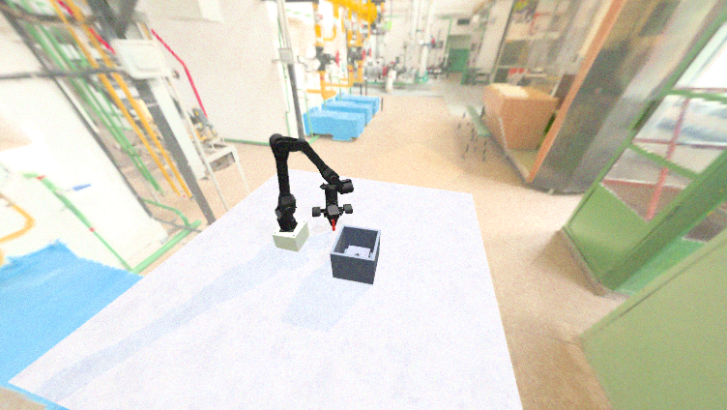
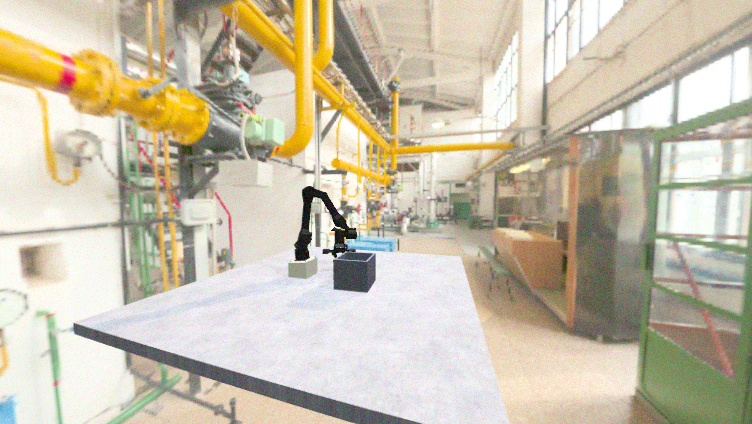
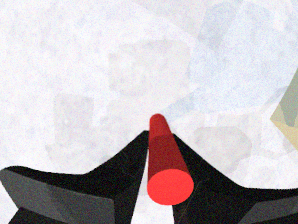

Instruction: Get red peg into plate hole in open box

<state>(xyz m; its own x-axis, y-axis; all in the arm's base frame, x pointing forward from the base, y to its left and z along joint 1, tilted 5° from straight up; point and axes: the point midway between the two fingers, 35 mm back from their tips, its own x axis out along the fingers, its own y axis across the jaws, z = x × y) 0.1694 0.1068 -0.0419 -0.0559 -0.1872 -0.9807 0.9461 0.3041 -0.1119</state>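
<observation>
My gripper tip is 200 mm to the left of the plate, 140 mm short of it and 20 mm below it. Round my gripper tip: red peg: 20 mm above, 10 mm to the right.
</observation>
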